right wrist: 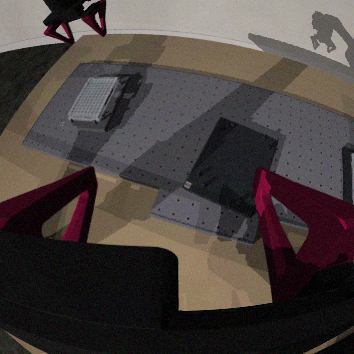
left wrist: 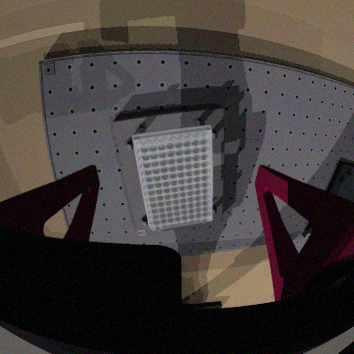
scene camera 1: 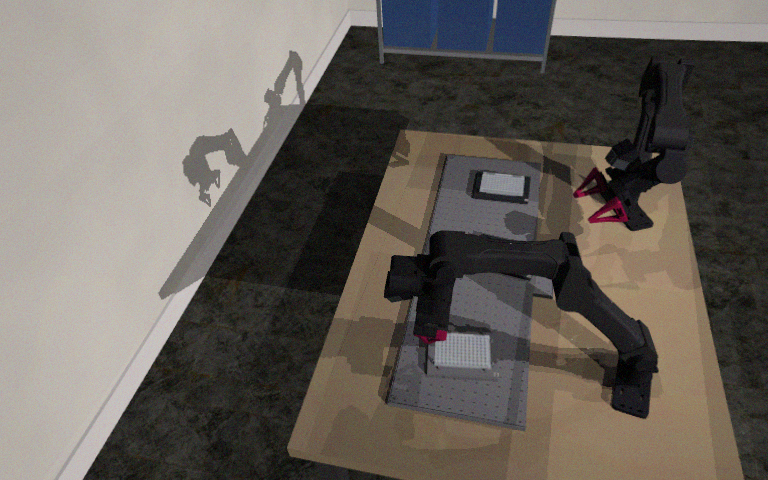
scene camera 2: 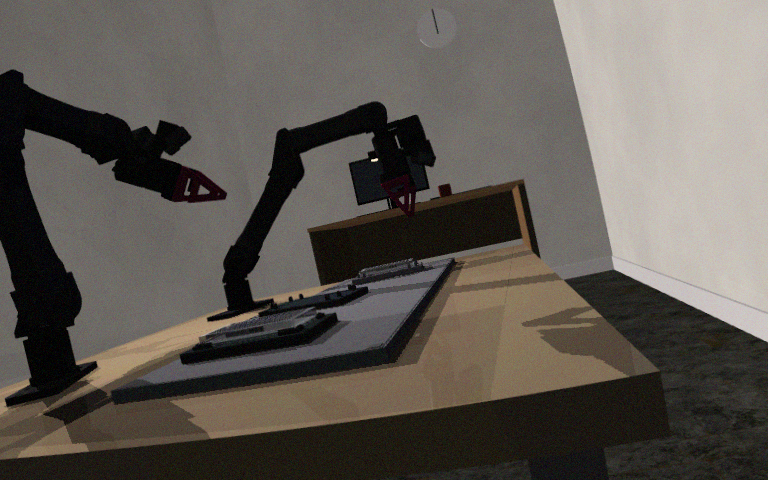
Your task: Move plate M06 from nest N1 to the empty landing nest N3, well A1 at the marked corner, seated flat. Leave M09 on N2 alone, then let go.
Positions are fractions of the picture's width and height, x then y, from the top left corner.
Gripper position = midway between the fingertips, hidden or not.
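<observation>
Open and holding nothing: that is how my left gripper (scene camera 2: 0.53, 0.44) is. The left wrist view has my left gripper (left wrist: 0.50, 0.49) as well, and I can also find this left gripper (scene camera 1: 0.56, 0.67) in the view of scene camera 1. My right gripper (scene camera 2: 0.29, 0.41) is open too, and it holds nothing. I see that right gripper (right wrist: 0.49, 0.50) in the right wrist view, while scene camera 1 also shows me the right gripper (scene camera 1: 0.76, 0.43). A black nest (scene camera 2: 0.44, 0.62) is there for me to see as well.
</observation>
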